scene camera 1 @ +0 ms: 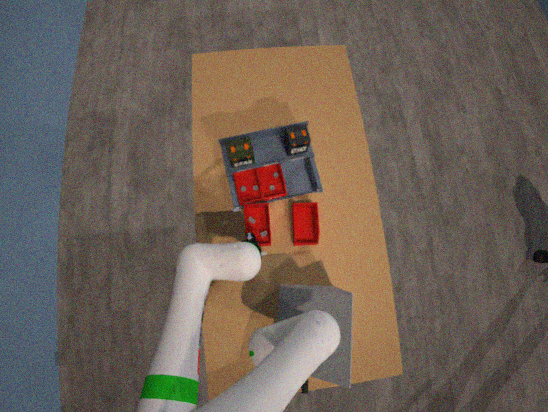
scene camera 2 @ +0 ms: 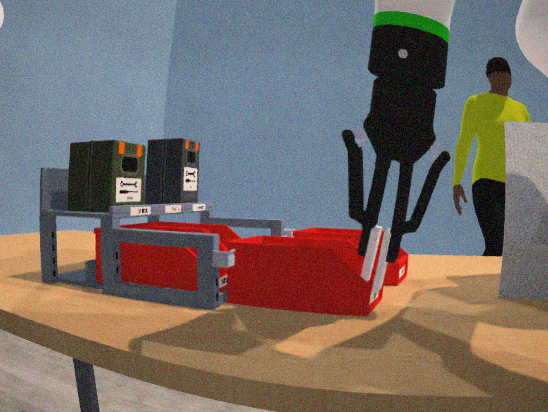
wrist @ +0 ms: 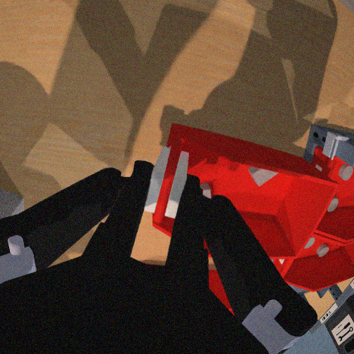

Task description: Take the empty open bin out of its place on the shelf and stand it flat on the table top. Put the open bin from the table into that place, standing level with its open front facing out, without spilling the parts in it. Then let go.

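Places are measured from the arm's base along level axes (x right, y ahead, z up), in metres.
Pixels of known places: gripper, fingertip midpoint: (scene camera 2: 369,288).
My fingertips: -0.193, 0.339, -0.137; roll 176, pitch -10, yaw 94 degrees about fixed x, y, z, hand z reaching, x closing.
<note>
Behind a point stands the place of what it marks, as x, y, z.
The open bin with parts (scene camera 1: 258,212) {-0.181, 0.481, -0.160} (scene camera 2: 300,280) {-0.232, 0.410, -0.126} (wrist: 245,150), red, stands flat on the table left of the empty bin, in front of the shelf. Grey parts (scene camera 1: 252,219) {-0.206, 0.447, -0.145} (wrist: 262,175) lie in it. My gripper (scene camera 1: 254,241) {-0.193, 0.339, -0.136} (scene camera 2: 378,255) (wrist: 171,163) is shut on this bin's low front wall, one pad inside and one outside. The empty open bin (scene camera 1: 305,223) {0.025, 0.434, -0.160} (scene camera 2: 395,275) {-0.027, 0.342, -0.147} (wrist: 220,292) stands flat on the table, apart from it. The grey shelf (scene camera 1: 270,146) {-0.133, 0.749, -0.061} (scene camera 2: 207,275) {-0.284, 0.498, -0.123} has a vacant place at the right of its lower level.
Two red bins (scene camera 1: 247,185) {-0.232, 0.601, -0.154} (scene camera 1: 272,180) {-0.121, 0.626, -0.154} with round parts stand side by side in the shelf's lower level. A green case (scene camera 1: 241,151) {-0.246, 0.684, 0.034} (scene camera 2: 105,175) {-0.294, 0.658, -0.013} and a dark case (scene camera 1: 298,139) {-0.027, 0.727, 0.059} (scene camera 2: 172,170) {-0.064, 0.721, 0.004} stand on its top. A grey block (scene camera 1: 340,320) {0.103, 0.072, 0.088} (scene camera 2: 525,225) {-0.067, 0.138, -0.064} stands behind the gripper. A person (scene camera 2: 497,140) stands beyond the table.
</note>
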